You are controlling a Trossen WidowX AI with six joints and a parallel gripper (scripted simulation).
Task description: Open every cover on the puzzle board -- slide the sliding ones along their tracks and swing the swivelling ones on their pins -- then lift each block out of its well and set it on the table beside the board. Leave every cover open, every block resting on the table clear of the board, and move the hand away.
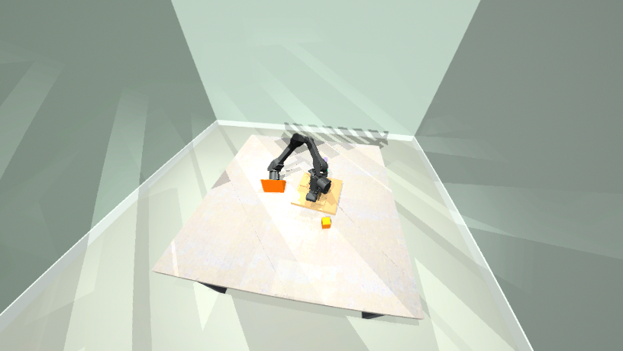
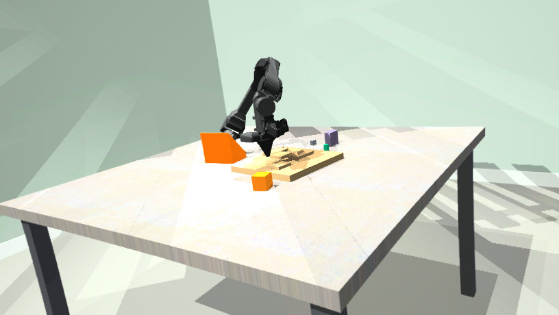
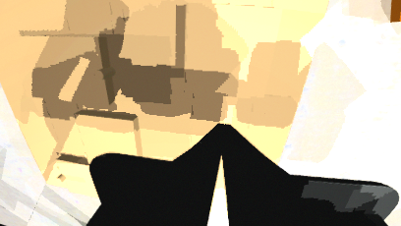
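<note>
Right now the orange cube is 90 mm ahead of my gripper tip, 160 mm to the right of it and 30 mm below it. Also, from my gripper tip: grey block 40 mm behind, 380 mm to the left, 40 mm below; then purple block 40 mm ahead, 390 mm to the left, 30 mm below; then green block 60 mm ahead, 300 mm to the left, 40 mm below.
</note>
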